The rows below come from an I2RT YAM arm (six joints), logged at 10 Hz.
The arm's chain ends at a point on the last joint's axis. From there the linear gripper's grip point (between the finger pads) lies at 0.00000 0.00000 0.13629 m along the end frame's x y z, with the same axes.
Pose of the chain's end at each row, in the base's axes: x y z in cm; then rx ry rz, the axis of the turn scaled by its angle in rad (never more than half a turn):
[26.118, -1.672, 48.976, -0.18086, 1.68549, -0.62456]
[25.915, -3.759, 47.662, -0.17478, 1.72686, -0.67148]
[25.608, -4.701, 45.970, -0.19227, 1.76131, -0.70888]
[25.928, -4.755, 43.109, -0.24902, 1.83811, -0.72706]
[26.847, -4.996, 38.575, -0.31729, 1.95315, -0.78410]
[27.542, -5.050, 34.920, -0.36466, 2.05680, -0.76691]
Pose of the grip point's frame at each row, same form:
[39.064, -5.768, 47.802, -0.18086, 1.68549, -0.62456]
[38.626, -8.401, 46.044, -0.17478, 1.72686, -0.67148]
[38.156, -9.625, 43.960, -0.19227, 1.76131, -0.70888]
[38.278, -9.667, 40.091, -0.24902, 1.83811, -0.72706]
[38.603, -10.318, 34.191, -0.31729, 1.95315, -0.78410]
[38.775, -10.262, 29.228, -0.36466, 2.05680, -0.76691]

